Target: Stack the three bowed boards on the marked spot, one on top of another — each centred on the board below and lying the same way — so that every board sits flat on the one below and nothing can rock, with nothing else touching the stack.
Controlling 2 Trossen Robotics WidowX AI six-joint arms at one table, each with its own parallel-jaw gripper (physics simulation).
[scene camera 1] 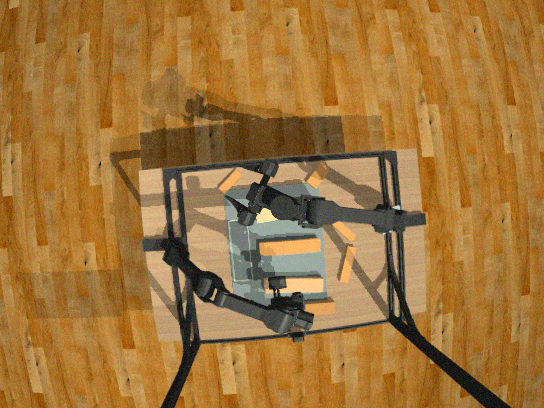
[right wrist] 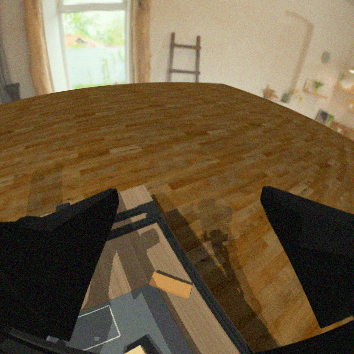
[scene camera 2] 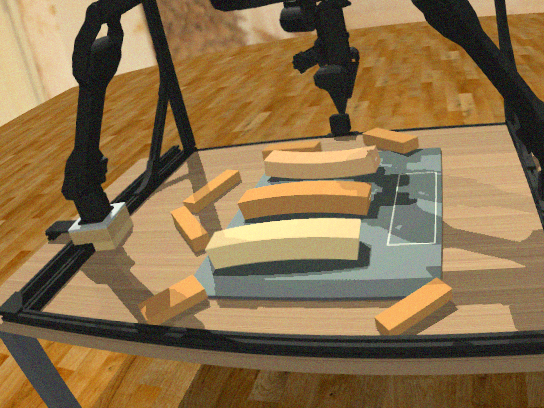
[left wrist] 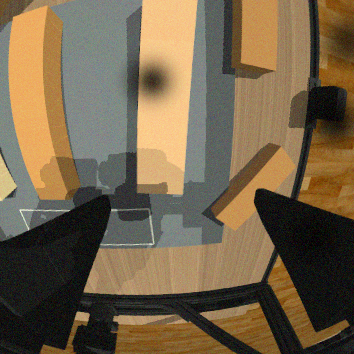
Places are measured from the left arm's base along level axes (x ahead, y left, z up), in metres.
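Where they show: left gripper, fingertip midpoint: (scene camera 1: 278,297) (scene camera 2: 345,105) (left wrist: 182,199); right gripper, fingertip midpoint: (scene camera 1: 232,180) (right wrist: 190,194); left arm's base, origin of the base link: (scene camera 1: 177,249) (left wrist: 103,308); right arm's base, origin of the base link: (scene camera 2: 96,216).
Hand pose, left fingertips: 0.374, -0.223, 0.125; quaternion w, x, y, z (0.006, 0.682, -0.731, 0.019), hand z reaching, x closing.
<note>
Things, the pixels of their top centre, and the offset from my left fingertips, as dx, dy, dz.
- pale yellow board, middle of its top: (scene camera 2: 281,229) +0.088, +0.306, -0.089
- orange board, middle of its top: (left wrist: 27,111) (scene camera 2: 303,187) (scene camera 1: 289,247) +0.079, +0.162, -0.093
- peach board, middle of its top: (left wrist: 163,92) (scene camera 2: 320,152) (scene camera 1: 293,286) +0.070, +0.004, -0.093
- block, middle of its top: (left wrist: 258,192) (scene camera 2: 388,133) -0.071, -0.115, -0.112
Three bowed boards lie apart, roughly parallel, on a grey platform (scene camera 1: 316,263) (scene camera 2: 400,287) (left wrist: 95,100). The pale yellow board (scene camera 2: 285,245) and orange board (scene camera 2: 306,197) (scene camera 1: 290,246) (left wrist: 30,110) arch upward. The peach board (scene camera 2: 320,167) (left wrist: 162,125) appears to sag in its middle. The white-outlined marked spot (scene camera 2: 436,207) (left wrist: 151,226) (right wrist: 115,320) carries no board. My left gripper (left wrist: 182,199) is open and empty, above the table's far side near the peach board in scene camera 2. My right gripper (right wrist: 190,194) is open and empty, high up; its fingers point outward over the floor. The right arm partly hides the pale yellow board in scene camera 1.
Several small orange blocks lie around the platform: one (scene camera 2: 414,307) at front right, one (scene camera 2: 174,299) at front left, others (scene camera 2: 212,190) (scene camera 2: 190,230) at the left. Another block (scene camera 2: 390,141) (left wrist: 255,187) lies near the peach board's end. A black frame (scene camera 2: 265,342) edges the table.
</note>
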